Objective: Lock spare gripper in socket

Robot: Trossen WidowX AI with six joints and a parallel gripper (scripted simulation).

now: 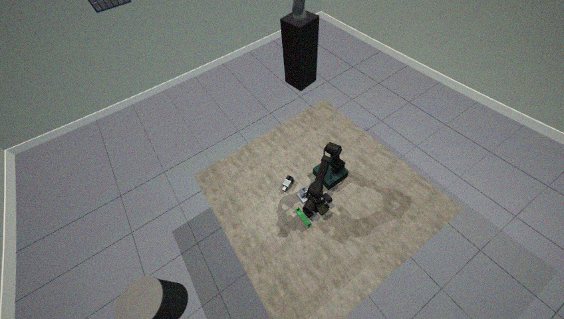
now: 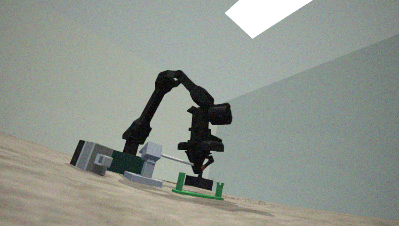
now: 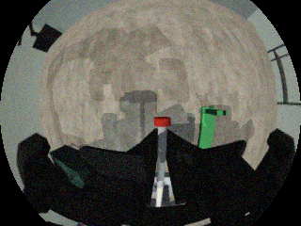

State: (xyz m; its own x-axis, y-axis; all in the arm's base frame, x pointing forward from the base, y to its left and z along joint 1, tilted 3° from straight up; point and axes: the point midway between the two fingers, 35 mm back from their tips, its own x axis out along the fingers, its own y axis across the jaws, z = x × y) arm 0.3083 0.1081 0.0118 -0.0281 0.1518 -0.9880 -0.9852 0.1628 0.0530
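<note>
The rack lies 90 mm ahead of my gripper tip, 60 mm to the right of it and 30 mm below it. Also, from my gripper tip: socket: 40 mm behind, 150 mm to the right, 10 mm below; spare gripper: 300 mm to the right, 30 mm below.
</note>
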